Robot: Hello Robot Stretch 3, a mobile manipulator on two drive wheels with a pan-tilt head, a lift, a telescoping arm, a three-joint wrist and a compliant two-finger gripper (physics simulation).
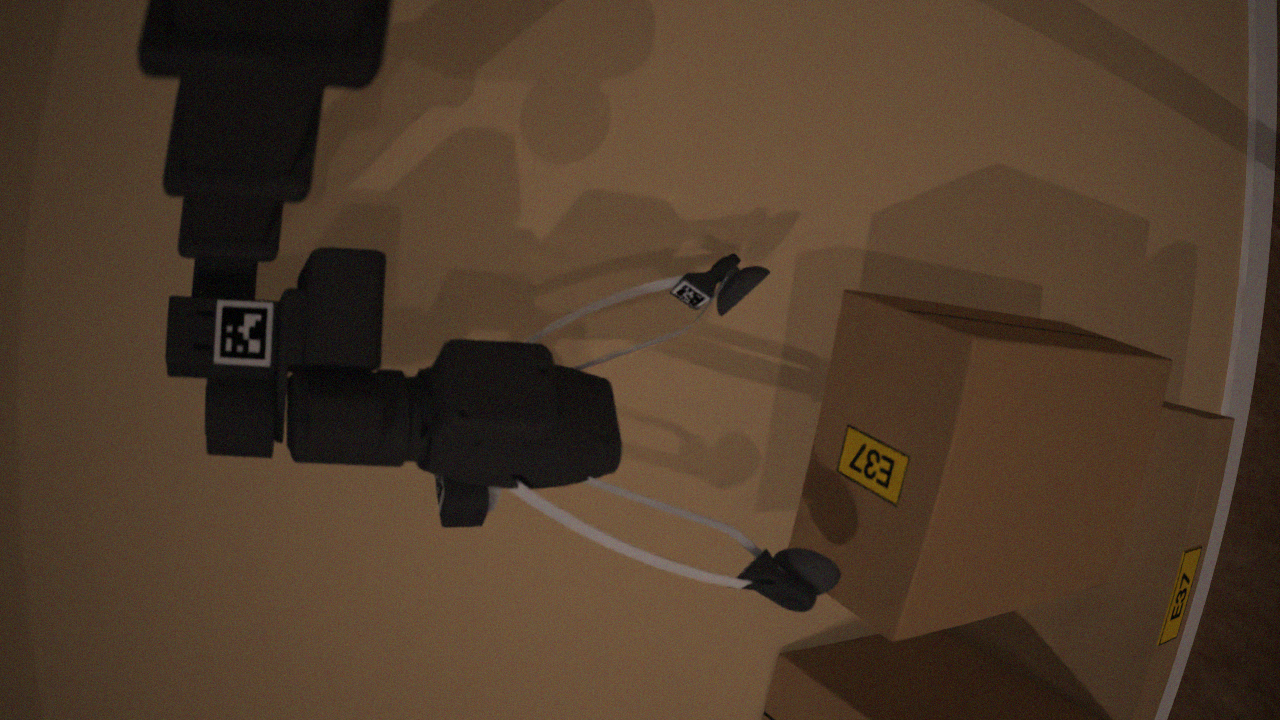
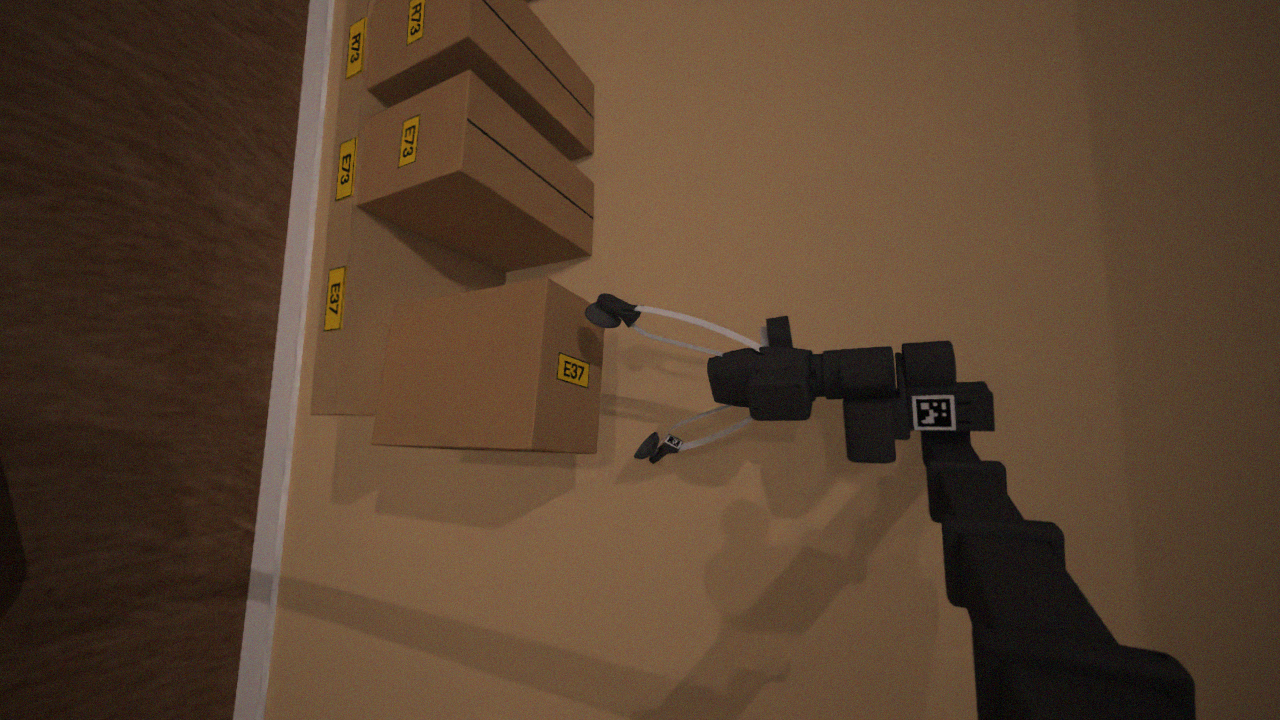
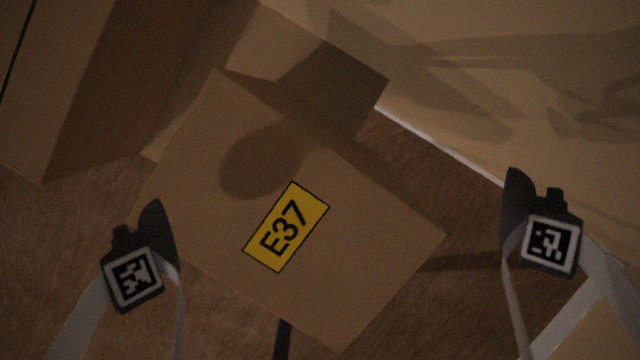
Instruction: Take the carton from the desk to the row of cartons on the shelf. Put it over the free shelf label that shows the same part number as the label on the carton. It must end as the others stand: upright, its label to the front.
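Frame: origin at the robot's base, x ahead, y left, z up, level; millimetres.
Seen in the pictures: gripper, fingertip midpoint: (image 1: 799,426) (image 2: 613,385).
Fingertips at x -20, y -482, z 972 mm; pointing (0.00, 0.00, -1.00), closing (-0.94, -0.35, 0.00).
Note:
Pixels of each thing's top centre, then the offset from my fingertips to it. "pt": a spot on its surface instead. Level surfaces: height alone.
- carton marked E37, middle of its top: (image 1: 872,464) (image 2: 573,371) dy +31, dx +23, dz -31 mm
- E37 shelf label, surface spot: (image 1: 1179,595) (image 2: 336,299) pt dy +119, dx +138, dz -293 mm
- E73 carton, middle of its top: (image 2: 541,177) dy -53, dx +269, dz -101 mm
- R73 carton, middle of its top: (image 2: 543,64) dy -93, dx +425, dz -101 mm
- brown floor, its level: dz -972 mm
The carton marked E37 (image 1: 1029,492) (image 2: 465,367) (image 3: 350,240) lies on its back at the end of the shelf (image 1: 1190,483) (image 2: 344,234). Its yellow label faces up, a blank side faces front, and its taped side faces the shelf's end. It sits mostly to the end side of the E37 shelf label (image 1: 1179,595) (image 2: 333,298). My gripper (image 1: 774,434) (image 2: 628,377) (image 3: 334,211) is open, above the labelled face, pointing down, with nothing between its fingers. One fingertip's shadow falls on the carton. Contact is not seen.
An E73 carton (image 2: 384,161) and an R73 carton (image 2: 420,53) stand upright over their shelf labels, fronts labelled. A gap separates the E73 carton from the E37 one. The beige wall is behind; a white strip (image 2: 299,268) and brown floor (image 2: 161,268) show below.

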